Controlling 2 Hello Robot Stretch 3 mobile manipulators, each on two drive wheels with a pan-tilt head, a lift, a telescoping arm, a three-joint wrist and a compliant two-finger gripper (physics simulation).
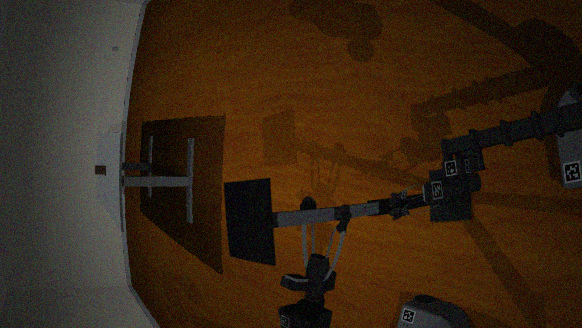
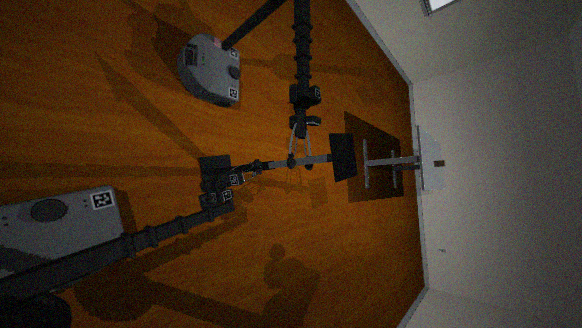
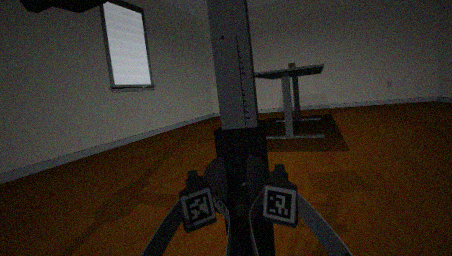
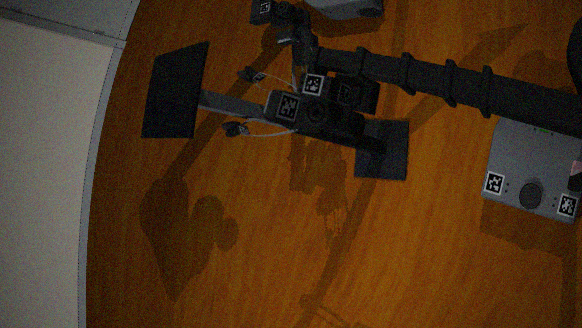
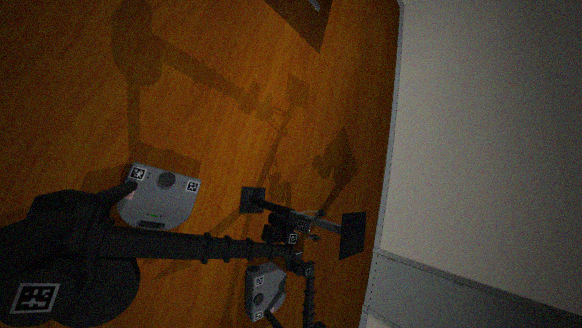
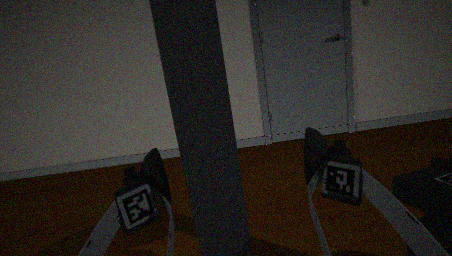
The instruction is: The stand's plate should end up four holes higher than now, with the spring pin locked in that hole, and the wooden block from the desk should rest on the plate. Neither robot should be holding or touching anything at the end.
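Note:
The stand's dark plate (image 1: 250,222) (image 2: 343,157) (image 4: 175,92) (image 5: 353,235) tops a grey post (image 1: 365,209) (image 3: 232,65) (image 6: 200,100), which rises from a black sleeve (image 3: 241,142). r1's gripper (image 1: 398,202) (image 2: 256,166) (image 3: 236,180) is at the sleeve, its fingertips a little apart, shut on the spring pin, which is dark and mostly hidden. r2's gripper (image 1: 325,212) (image 2: 300,162) (image 4: 244,102) (image 6: 235,165) is wide open, with the post between its fingers below the plate. The brown wooden block (image 1: 100,170) (image 2: 439,163) (image 3: 292,65) lies on the desk.
The desk (image 1: 108,145) (image 2: 431,142) (image 3: 312,71) stands by the wall beyond the stand. The stand's foot (image 4: 395,167) (image 5: 245,200) is on the floor between the two robots. r2's base (image 2: 215,70) and r1's base (image 5: 265,290) are near it. A door (image 6: 305,70) is in a wall.

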